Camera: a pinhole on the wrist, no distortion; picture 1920 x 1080 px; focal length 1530.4 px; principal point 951.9 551.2 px. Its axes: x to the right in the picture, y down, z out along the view. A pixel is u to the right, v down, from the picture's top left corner.
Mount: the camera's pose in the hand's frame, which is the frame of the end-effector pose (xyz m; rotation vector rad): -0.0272 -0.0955 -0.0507 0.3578 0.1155 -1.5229
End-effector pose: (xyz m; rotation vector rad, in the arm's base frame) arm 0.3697 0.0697 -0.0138 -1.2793 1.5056 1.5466
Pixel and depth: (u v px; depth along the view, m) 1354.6 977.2 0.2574
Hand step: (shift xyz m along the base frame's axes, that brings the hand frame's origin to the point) 0.1749 0.2128 -0.1174
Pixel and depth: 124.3 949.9 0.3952
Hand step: -0.0786 0.3893 -0.0559
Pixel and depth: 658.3 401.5 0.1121
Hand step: 0.1057 0.0852 0.0044
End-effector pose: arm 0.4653 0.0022 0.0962 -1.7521 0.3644 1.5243
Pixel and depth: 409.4 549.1 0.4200
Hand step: -0.2490 0.2994 0.1246
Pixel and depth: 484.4 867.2 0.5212
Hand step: -0.2961 0.4174 0.0478
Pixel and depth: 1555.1 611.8 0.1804
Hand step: 0.0616 0.2024 0.1192
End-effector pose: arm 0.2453 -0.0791 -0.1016 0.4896 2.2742 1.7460
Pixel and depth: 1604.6 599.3 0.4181
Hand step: 0.1247 0.1424 -0.4550
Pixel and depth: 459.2 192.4 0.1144
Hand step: 0.0793 0.0056 -0.1096
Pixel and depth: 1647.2 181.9 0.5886
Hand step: 0.3090 0.1391 -0.6196
